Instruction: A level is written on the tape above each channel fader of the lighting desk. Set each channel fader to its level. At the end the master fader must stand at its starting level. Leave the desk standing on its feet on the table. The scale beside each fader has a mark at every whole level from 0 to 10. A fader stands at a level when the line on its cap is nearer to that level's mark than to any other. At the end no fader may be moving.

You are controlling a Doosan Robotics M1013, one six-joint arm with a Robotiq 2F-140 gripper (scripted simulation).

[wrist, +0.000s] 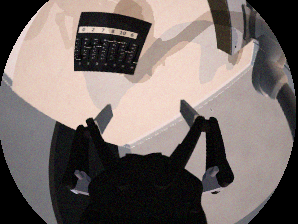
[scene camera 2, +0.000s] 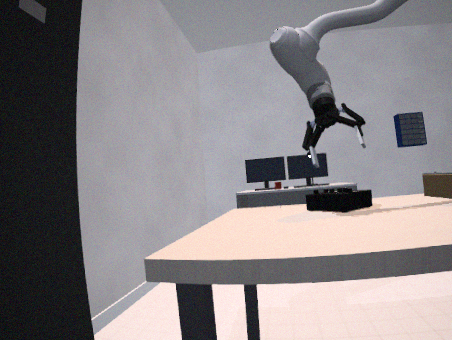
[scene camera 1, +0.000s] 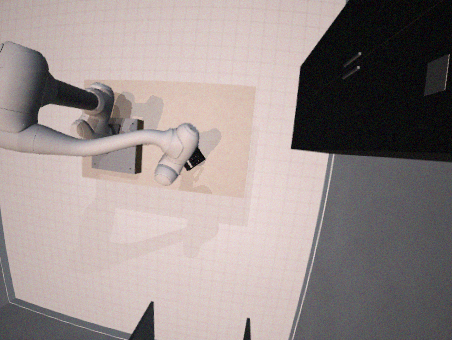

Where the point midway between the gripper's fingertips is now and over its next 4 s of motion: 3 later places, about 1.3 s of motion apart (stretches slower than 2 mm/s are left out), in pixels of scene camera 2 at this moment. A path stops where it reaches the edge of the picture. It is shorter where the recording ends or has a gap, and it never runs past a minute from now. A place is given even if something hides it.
The gripper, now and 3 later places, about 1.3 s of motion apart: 339,156; 321,170; 330,155; 333,153
